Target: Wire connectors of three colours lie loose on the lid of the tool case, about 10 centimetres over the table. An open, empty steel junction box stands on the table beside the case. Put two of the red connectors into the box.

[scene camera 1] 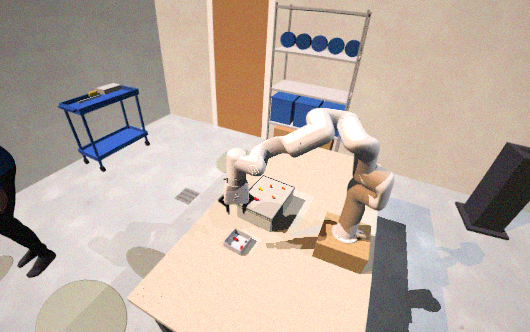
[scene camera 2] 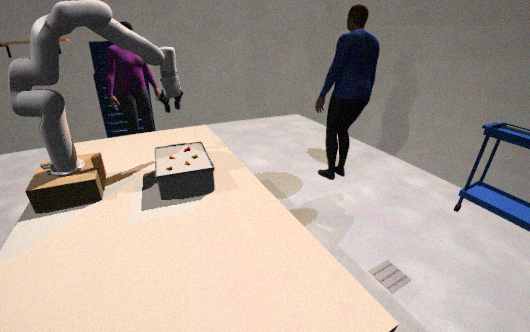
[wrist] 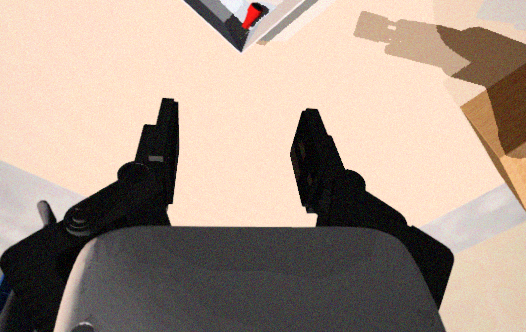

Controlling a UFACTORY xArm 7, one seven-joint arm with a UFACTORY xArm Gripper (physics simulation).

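Frame: origin at the arm's base, x ahead, y left, z up, level; metres.
Where they show: gripper, fingertip midpoint: [scene camera 1: 236, 212] [scene camera 2: 172, 110] [wrist: 238, 126]; arm's base, origin of the base link: [scene camera 1: 344, 233] [scene camera 2: 68, 168].
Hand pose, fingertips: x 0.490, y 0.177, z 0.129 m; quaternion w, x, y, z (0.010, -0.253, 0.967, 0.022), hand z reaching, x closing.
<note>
Each offset is from my fingertips to the top centre of the thing. "pt": to the spot under its first point.
My gripper [scene camera 1: 236, 211] [scene camera 2: 173, 108] [wrist: 238, 126] is open and empty, held above the table beside the case, near the junction box. The open steel junction box {0.000 m ahead, 0.009 m right, 0.197 m down} [scene camera 1: 229, 246] [wrist: 220, 27] stands on the table, with one corner showing at the top of the wrist view. Two red connectors lie inside it, one {0.020 m ahead, 0.027 m right, 0.217 m down} [scene camera 1: 236, 239] towards the middle and one {0.032 m back, 0.017 m left, 0.217 m down} [scene camera 1: 242, 247] nearer a wall; a red connector {pt 0.031 m back, 0.014 m left, 0.220 m down} [wrist: 252, 16] shows near the box corner. On the case lid [scene camera 1: 278, 193] [scene camera 2: 201, 166] lie a red connector {0.008 m back, 0.241 m right, 0.116 m down} [scene camera 1: 256, 199] [scene camera 2: 187, 149], a yellow one {0.002 m back, 0.330 m right, 0.117 m down} [scene camera 1: 260, 189] [scene camera 2: 195, 156] and several orange ones.
The tool case [scene camera 1: 257, 219] [scene camera 2: 187, 186] rises beside the box. The arm's wooden base block [scene camera 1: 335, 254] [scene camera 2: 65, 194] stands across the table. A blue cart [scene camera 1: 99, 102] and a shelf rack [scene camera 1: 361, 55] stand beyond the table. Two people stand off the table in scene camera 2.
</note>
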